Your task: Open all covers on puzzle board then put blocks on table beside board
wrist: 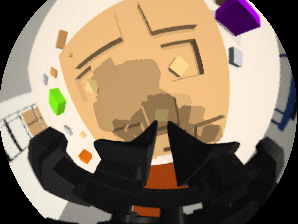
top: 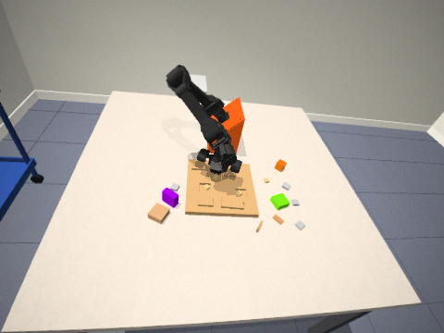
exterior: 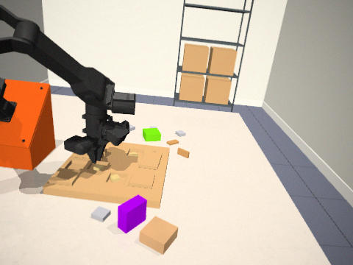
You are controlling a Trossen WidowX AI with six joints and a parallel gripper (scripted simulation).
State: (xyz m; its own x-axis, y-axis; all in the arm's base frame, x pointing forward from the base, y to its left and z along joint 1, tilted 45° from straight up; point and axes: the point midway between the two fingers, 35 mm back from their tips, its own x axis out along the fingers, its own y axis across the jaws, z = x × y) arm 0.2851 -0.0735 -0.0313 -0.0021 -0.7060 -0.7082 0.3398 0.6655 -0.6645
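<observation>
The tan puzzle board lies 50 mm ahead of my gripper tip and 10 mm below it. From my gripper tip the other things lie so: green block 280 mm to the left, 120 mm ahead, 20 mm below; grey piece 180 mm to the right, 70 mm ahead, 30 mm below; purple block 190 mm to the right, 150 mm ahead.
</observation>
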